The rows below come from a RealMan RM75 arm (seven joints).
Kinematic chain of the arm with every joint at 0, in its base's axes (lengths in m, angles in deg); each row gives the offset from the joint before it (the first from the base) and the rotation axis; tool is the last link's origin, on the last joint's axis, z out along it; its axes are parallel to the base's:
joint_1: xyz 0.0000 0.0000 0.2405 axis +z
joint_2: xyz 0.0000 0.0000 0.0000 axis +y
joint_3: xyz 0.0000 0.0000 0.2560 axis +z
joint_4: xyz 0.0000 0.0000 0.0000 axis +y
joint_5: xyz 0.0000 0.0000 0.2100 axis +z
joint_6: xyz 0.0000 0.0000 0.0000 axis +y
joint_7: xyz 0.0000 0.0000 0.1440 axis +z
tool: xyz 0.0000 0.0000 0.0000
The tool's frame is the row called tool.
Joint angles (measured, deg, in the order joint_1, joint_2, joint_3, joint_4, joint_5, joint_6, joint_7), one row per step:
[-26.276 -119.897 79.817 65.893 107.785 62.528 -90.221]
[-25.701 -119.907 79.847 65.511 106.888 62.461 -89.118]
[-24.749 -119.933 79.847 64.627 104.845 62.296 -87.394]
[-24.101 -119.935 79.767 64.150 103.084 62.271 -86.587]
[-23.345 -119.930 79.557 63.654 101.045 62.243 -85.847]
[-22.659 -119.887 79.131 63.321 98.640 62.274 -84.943]
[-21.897 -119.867 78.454 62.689 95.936 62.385 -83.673]
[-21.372 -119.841 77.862 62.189 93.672 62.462 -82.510]
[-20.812 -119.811 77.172 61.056 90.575 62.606 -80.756]
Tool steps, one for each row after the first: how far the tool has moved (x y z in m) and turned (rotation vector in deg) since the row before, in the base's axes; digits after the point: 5 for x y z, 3 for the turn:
[-0.00323 -0.00191 -0.00056 0.074 -0.424 -0.020]
[-0.00522 -0.00314 -0.00095 0.123 -1.309 0.369]
[-0.00241 -0.00195 0.00031 0.116 -1.432 0.529]
[-0.00283 -0.00190 0.00113 0.268 -1.770 0.811]
[-0.00149 -0.00097 0.00299 0.626 -2.104 0.585]
[-0.00292 -0.00101 0.00355 0.823 -2.335 0.729]
[-0.00184 -0.00030 0.00343 0.862 -1.889 0.417]
[-0.00327 -0.00056 0.00333 0.998 -2.463 0.607]

